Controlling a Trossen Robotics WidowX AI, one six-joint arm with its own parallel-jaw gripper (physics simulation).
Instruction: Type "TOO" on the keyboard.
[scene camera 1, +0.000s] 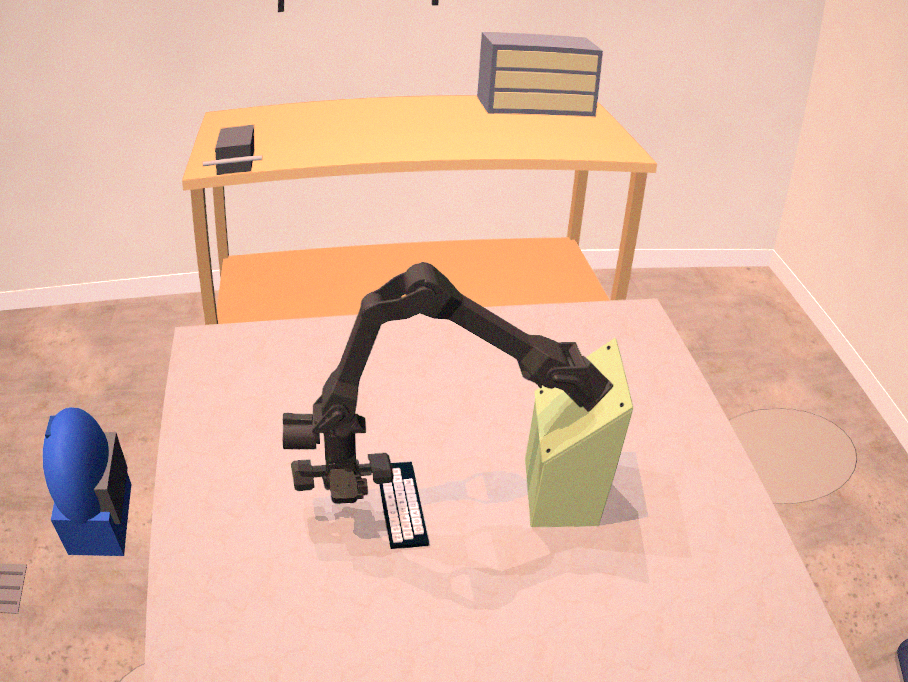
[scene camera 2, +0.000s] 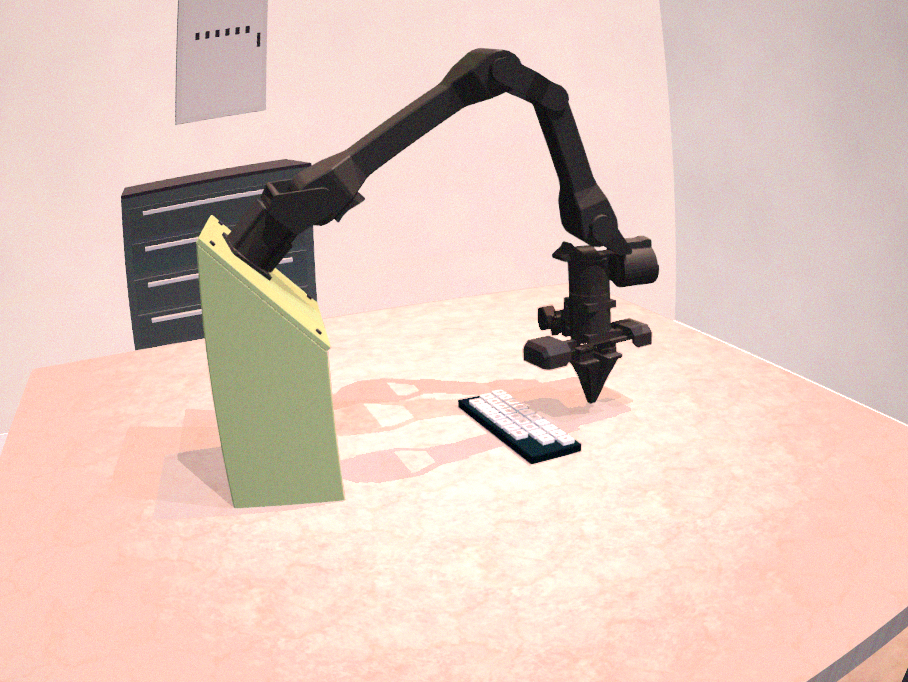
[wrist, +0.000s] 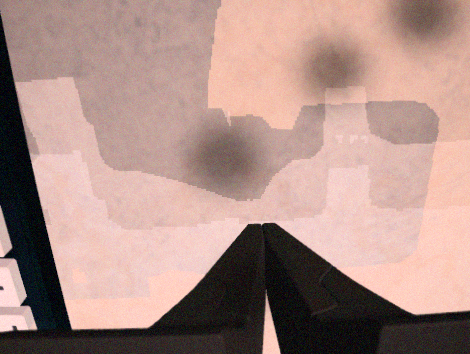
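Where they show: gripper, fingertip midpoint: (scene camera 2: 591, 402) (wrist: 261, 236); arm's base, link origin: (scene camera 1: 594, 391) (scene camera 2: 245, 256).
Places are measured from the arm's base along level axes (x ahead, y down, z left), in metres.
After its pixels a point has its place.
A small dark keyboard (scene camera 1: 402, 506) {x 0.316, y 0.257, z -0.111 m} (scene camera 2: 518, 422) {x 0.299, y 0.254, z -0.139 m} (wrist: 34, 250) {x 0.338, y 0.260, z -0.156 m} with white keys lies flat on the table. In the wrist view its dark edge and parts of several keys show at the left; their letters cannot be read, and most of the keyboard is outside that view. My gripper (scene camera 2: 591, 401) {x 0.413, y 0.254, z -0.172 m} (wrist: 261, 236) {x 0.413, y 0.254, z -0.172 m} is shut and empty, its two fingertips together and pointing down. It hangs above the table, beside the keyboard's long side that faces away from the arm's base, not over the keys. In scene camera 1 the fingertips are hidden by the gripper body.
The arm stands on a green sloped pedestal (scene camera 1: 576, 477) {x 0.063, y 0.127, z 0.069 m} (scene camera 2: 275, 411) {x -0.031, y 0.153, z -0.097 m} on the keyboard's other side. Beyond the table are a wooden workbench (scene camera 1: 411, 135) with a drawer box (scene camera 1: 544, 80), a blue object (scene camera 1: 77, 469) and a dark drawer cabinet (scene camera 2: 165, 227). Arm shadows cross the table.
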